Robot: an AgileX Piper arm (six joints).
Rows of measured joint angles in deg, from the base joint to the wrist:
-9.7, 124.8, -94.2, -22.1, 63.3, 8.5
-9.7, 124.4, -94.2, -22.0, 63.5, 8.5
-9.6, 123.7, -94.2, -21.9, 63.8, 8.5
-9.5, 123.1, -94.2, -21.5, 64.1, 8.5
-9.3, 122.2, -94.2, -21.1, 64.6, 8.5
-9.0, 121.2, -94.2, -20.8, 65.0, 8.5
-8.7, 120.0, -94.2, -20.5, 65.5, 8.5
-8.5, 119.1, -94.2, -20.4, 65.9, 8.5
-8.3, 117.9, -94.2, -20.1, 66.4, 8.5
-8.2, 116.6, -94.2, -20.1, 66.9, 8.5
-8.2, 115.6, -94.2, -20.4, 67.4, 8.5
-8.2, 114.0, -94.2, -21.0, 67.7, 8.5
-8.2, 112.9, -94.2, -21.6, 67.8, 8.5
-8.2, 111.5, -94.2, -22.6, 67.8, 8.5
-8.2, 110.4, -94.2, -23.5, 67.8, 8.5
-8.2, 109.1, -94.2, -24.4, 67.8, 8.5
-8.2, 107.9, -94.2, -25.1, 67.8, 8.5
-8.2, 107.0, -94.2, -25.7, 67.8, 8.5
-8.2, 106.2, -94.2, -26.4, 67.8, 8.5
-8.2, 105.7, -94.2, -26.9, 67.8, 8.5
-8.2, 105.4, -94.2, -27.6, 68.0, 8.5
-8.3, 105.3, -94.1, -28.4, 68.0, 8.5
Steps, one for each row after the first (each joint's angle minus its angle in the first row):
0.0, -0.4, 0.0, 0.1, 0.2, 0.0
0.1, -1.1, 0.0, 0.2, 0.5, 0.0
0.2, -1.7, 0.0, 0.6, 0.8, 0.0
0.4, -2.6, 0.0, 1.0, 1.3, 0.0
0.7, -3.6, 0.0, 1.3, 1.7, 0.0
1.0, -4.8, 0.0, 1.6, 2.2, 0.0
1.2, -5.7, 0.0, 1.7, 2.6, 0.0
1.4, -6.9, 0.0, 2.0, 3.1, 0.0
1.5, -8.2, 0.0, 2.0, 3.6, 0.0
1.5, -9.2, 0.0, 1.7, 4.1, 0.0
1.5, -10.8, 0.0, 1.1, 4.4, 0.0
1.5, -11.9, 0.0, 0.5, 4.5, 0.0
1.5, -13.3, 0.0, -0.5, 4.5, 0.0
1.5, -14.4, 0.0, -1.4, 4.5, 0.0
1.5, -15.7, 0.0, -2.3, 4.5, 0.0
1.5, -16.9, 0.0, -3.0, 4.5, 0.0
1.5, -17.8, 0.0, -3.6, 4.5, 0.0
1.5, -18.6, 0.0, -4.3, 4.5, 0.0
1.5, -19.1, 0.0, -4.8, 4.5, 0.0
1.5, -19.4, 0.0, -5.5, 4.7, 0.0
1.4, -19.5, 0.1, -6.3, 4.7, 0.0

